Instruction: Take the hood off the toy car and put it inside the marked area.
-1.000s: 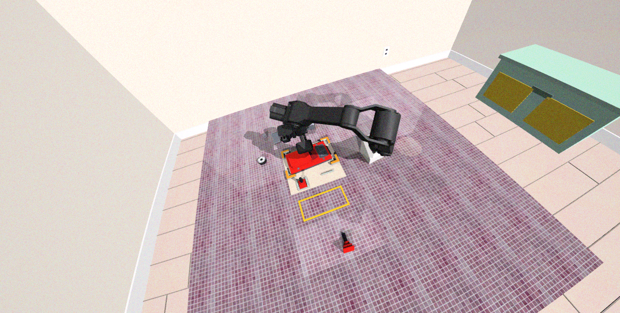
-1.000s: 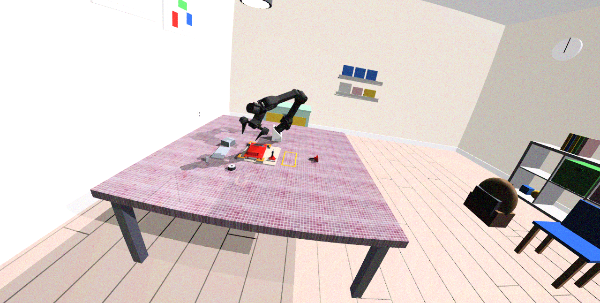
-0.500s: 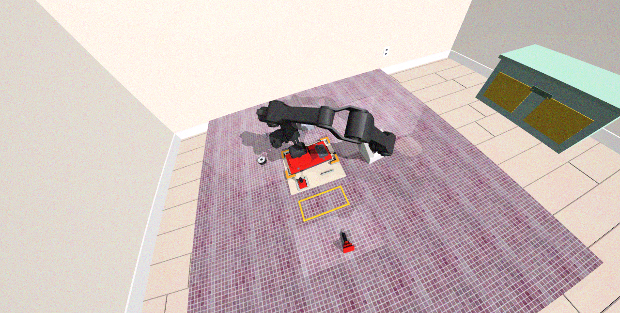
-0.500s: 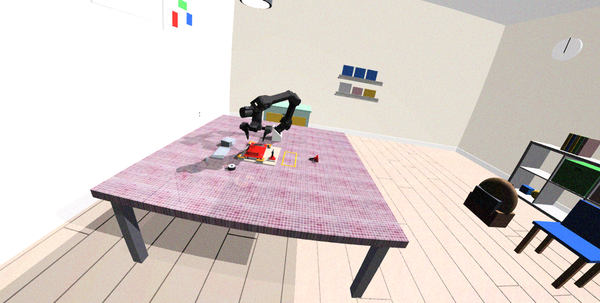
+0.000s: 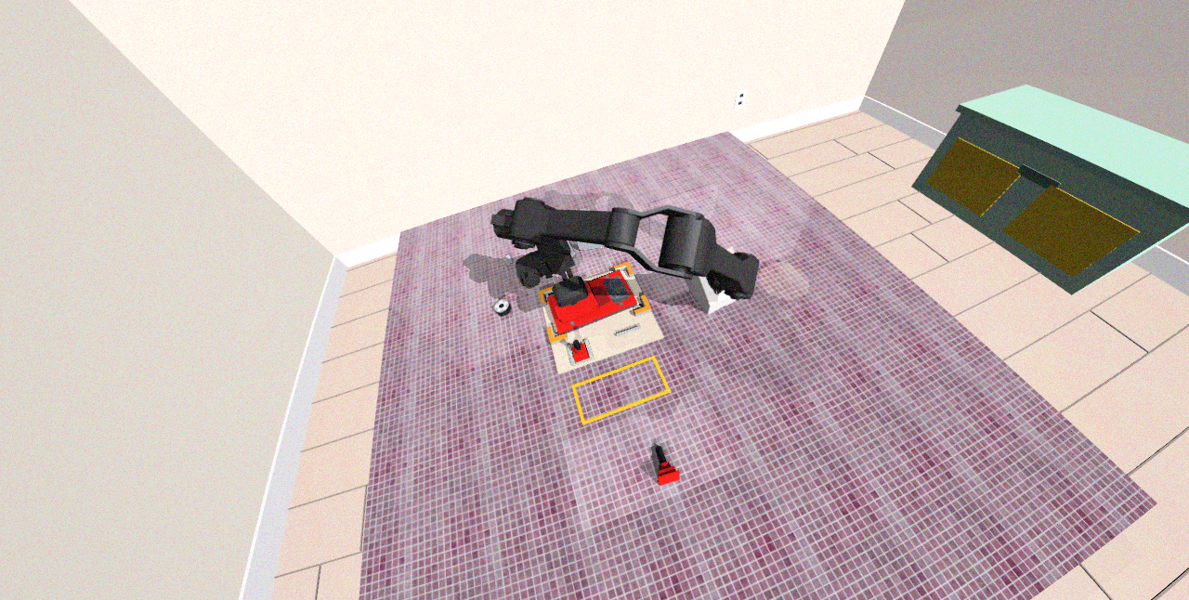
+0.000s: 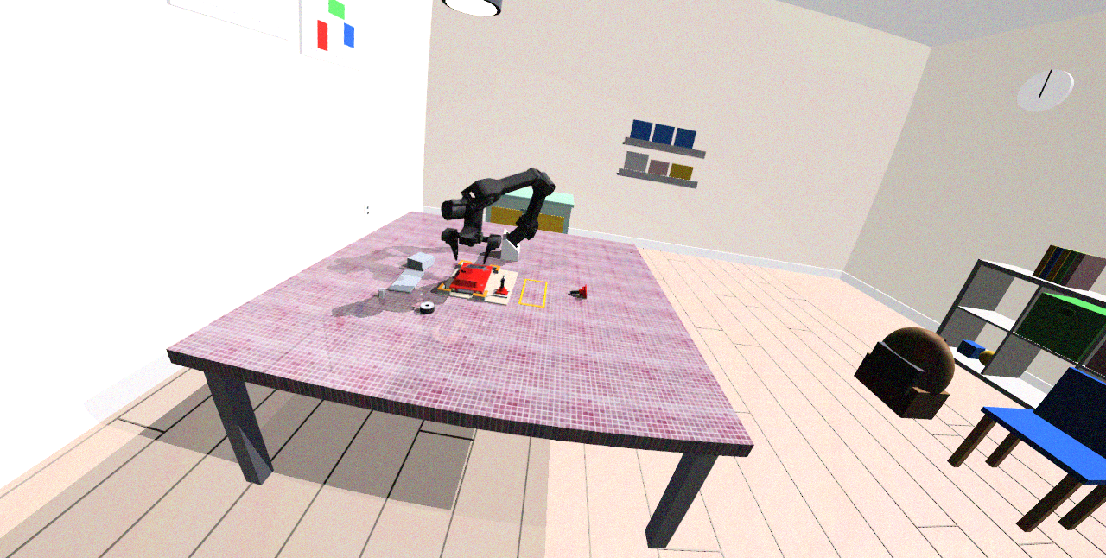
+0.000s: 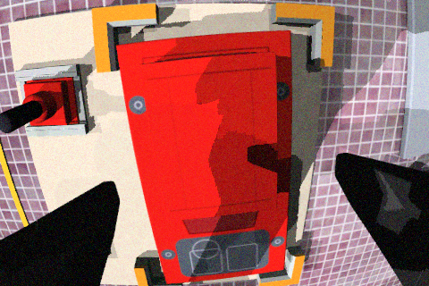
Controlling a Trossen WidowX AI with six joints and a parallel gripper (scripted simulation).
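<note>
The red hood lies 50 mm below my gripper tip. Round my gripper tip: wheel (160 mm ahead, 100 mm to the right, 90 mm below).
</note>
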